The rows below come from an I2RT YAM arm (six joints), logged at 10 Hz.
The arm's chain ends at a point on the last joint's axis. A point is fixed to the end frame.
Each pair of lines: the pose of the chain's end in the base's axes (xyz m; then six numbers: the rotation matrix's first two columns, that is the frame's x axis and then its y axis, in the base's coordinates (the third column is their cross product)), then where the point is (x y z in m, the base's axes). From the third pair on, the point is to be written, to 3 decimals.
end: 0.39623, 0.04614, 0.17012, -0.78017, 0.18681, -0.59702, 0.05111, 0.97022, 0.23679
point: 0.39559 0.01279 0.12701
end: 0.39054, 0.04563, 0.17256, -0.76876, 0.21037, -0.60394, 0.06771, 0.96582, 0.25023
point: 0.38977 0.01286 0.12901
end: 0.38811, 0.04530, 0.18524, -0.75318, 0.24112, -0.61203, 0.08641, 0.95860, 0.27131
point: 0.387 0.013 0.141
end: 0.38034, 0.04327, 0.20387, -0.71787, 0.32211, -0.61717, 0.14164, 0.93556, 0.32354
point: 0.379 0.014 0.158
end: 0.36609, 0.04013, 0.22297, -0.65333, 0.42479, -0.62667, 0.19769, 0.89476, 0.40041
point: 0.365 0.014 0.175
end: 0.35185, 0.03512, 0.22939, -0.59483, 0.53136, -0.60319, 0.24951, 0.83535, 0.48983
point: 0.350 0.014 0.179
